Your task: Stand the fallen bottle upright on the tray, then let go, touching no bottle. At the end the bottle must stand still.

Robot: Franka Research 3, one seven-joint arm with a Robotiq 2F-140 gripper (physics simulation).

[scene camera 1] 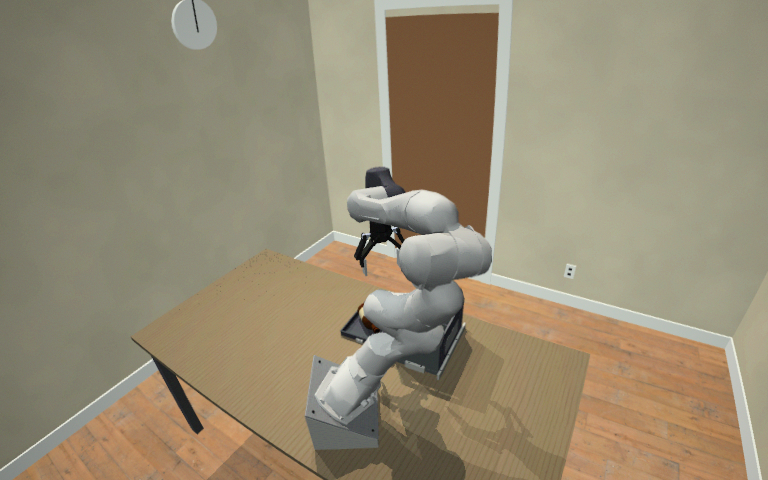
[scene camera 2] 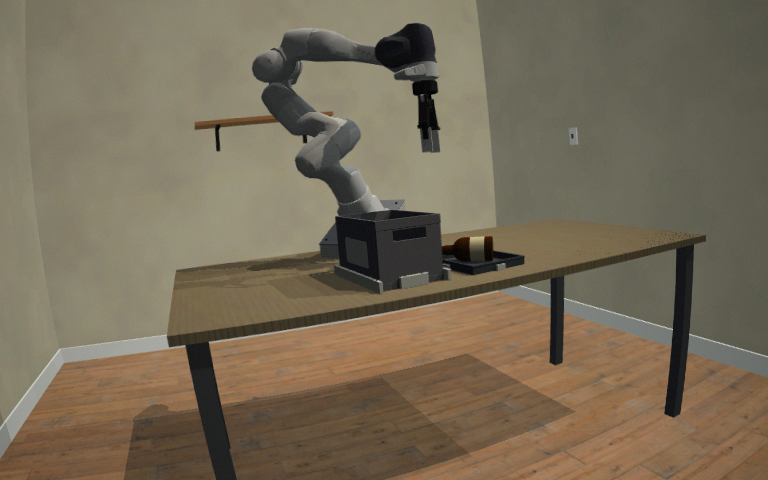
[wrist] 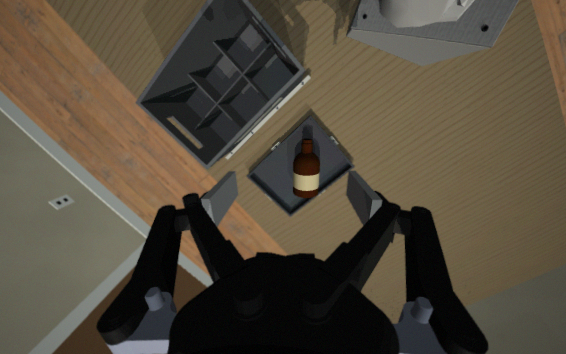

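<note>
The brown bottle (scene camera 1: 368, 324) (scene camera 2: 462, 249) (wrist: 306, 162) with a cream label lies on its side on the dark shallow tray (scene camera 1: 352, 330) (scene camera 2: 514, 261) (wrist: 272, 172). In the wrist view its neck points up the picture, toward a tray corner, and its base is nearer the gripper. My gripper (scene camera 2: 430, 148) (wrist: 291, 183) is open and empty, high above the tray with its fingers pointing down. In the wrist view the bottle appears between the fingers, but well below them. In scene camera 1, the arm hides part of the bottle and tray.
A tall dark crate (scene camera 2: 408, 257) (wrist: 172, 62) with inner dividers stands close beside the tray, on the neck side in scene camera 2. Pale strips run along its base. The arm's grey mount (scene camera 1: 342, 433) (wrist: 425, 47) stands on the wooden table (scene camera 1: 237, 316) (scene camera 2: 566, 237).
</note>
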